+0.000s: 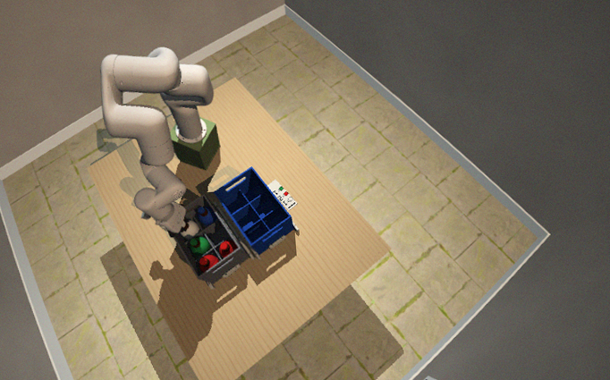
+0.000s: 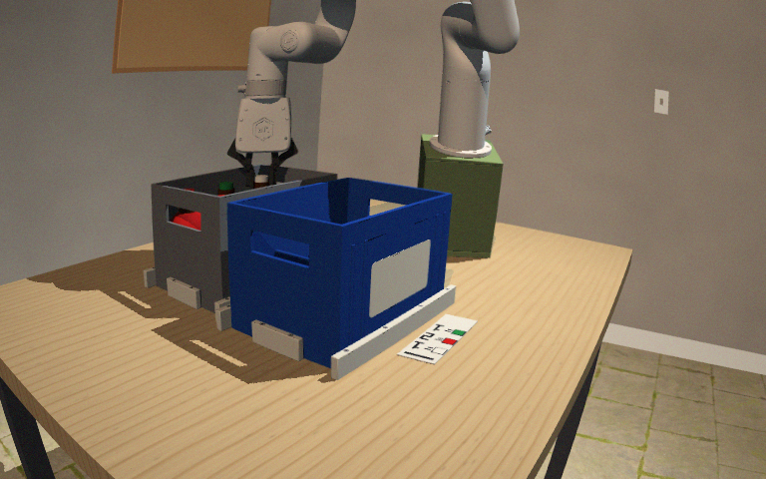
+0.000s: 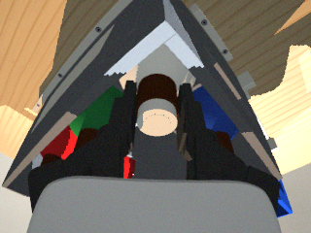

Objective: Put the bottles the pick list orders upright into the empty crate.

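My hand is 7 cm above the white-label bottle. Also, from my hand: grey crate (8 cm ahead, 5 cm to the left, 7 cm below); green-label bottle (9 cm ahead, 1 cm to the left, 7 cm below); blue-label bottle (1 cm behind, 9 cm to the left, 7 cm below).
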